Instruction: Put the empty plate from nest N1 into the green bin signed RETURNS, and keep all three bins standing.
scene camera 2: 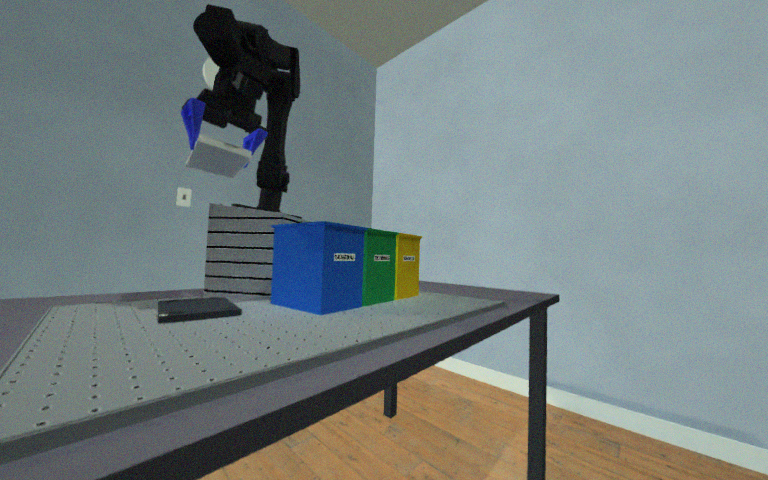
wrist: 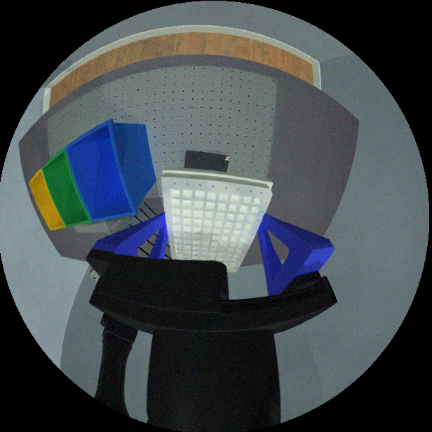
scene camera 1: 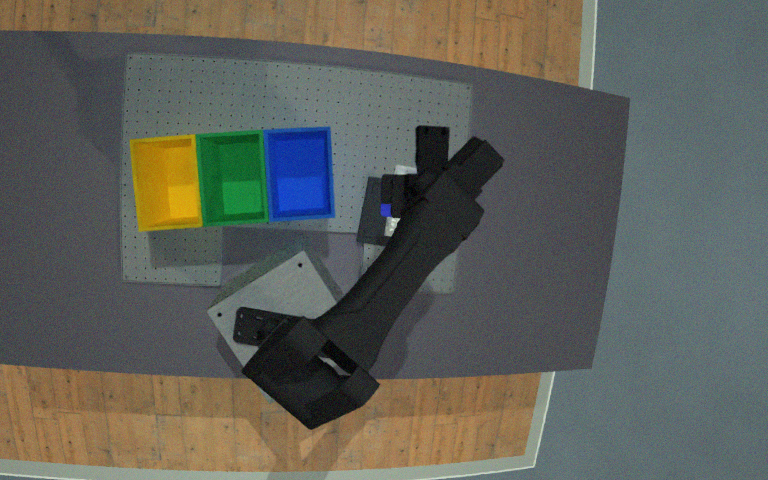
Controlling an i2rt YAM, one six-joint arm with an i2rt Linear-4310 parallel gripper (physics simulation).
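Frame: origin at the arm's base, x ahead, y left, z up, level; metres.
Where they show: gripper, fingertip midpoint: (scene camera 2: 220, 158); arm's base, origin of the base link: (scene camera 2: 267, 214).
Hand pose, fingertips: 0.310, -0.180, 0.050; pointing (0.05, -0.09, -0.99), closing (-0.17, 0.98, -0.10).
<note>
Things, the pixels of their top centre, and the offset from my fingertips, as dx, dy, dz. Level surfaces: height alone.
- white well plate, middle of its top: (scene camera 1: 416, 205) (scene camera 2: 218, 150) -0.020, -0.001, +0.021
- dark nest, middle of its top: (scene camera 2: 198, 303) (scene camera 1: 386, 213) -0.060, -0.013, -0.270
- green bin, middle of its top: (scene camera 1: 232, 178) (scene camera 2: 357, 231) -0.040, +0.336, -0.105
- blue bin, middle of its top: (scene camera 1: 299, 174) (scene camera 2: 319, 226) -0.007, +0.208, -0.105
- yellow bin, middle of its top: (scene camera 1: 165, 183) (scene camera 2: 385, 235) -0.072, +0.463, -0.105
- perforated board, its level: dz -0.285
My gripper (scene camera 2: 222, 142) (wrist: 212, 216) is shut on the white well plate (scene camera 2: 219, 158) (wrist: 215, 210) and holds it by its sides, tilted, high above the nest. In the overhead view the arm covers most of the plate (scene camera 1: 391, 226). The dark nest (scene camera 1: 370, 206) (scene camera 2: 198, 309) (wrist: 206, 160) lies on the pegboard, no plate on it; its label is too small to read. The green bin (scene camera 1: 232, 175) (scene camera 2: 379, 271) (wrist: 65, 187) stands upright between the blue bin (scene camera 1: 299, 172) (scene camera 2: 317, 268) (wrist: 102, 172) and the yellow bin (scene camera 1: 168, 181) (scene camera 2: 407, 268) (wrist: 47, 200), both upright.
The three bins stand in a row on the perforated board (scene camera 1: 294, 90) (scene camera 2: 113, 362) (wrist: 210, 100), left of the nest in the overhead view. The blue bin is nearest my gripper. The arm's grey pedestal (scene camera 1: 277, 294) (scene camera 2: 237, 254) stands behind the bins in scene camera 2.
</note>
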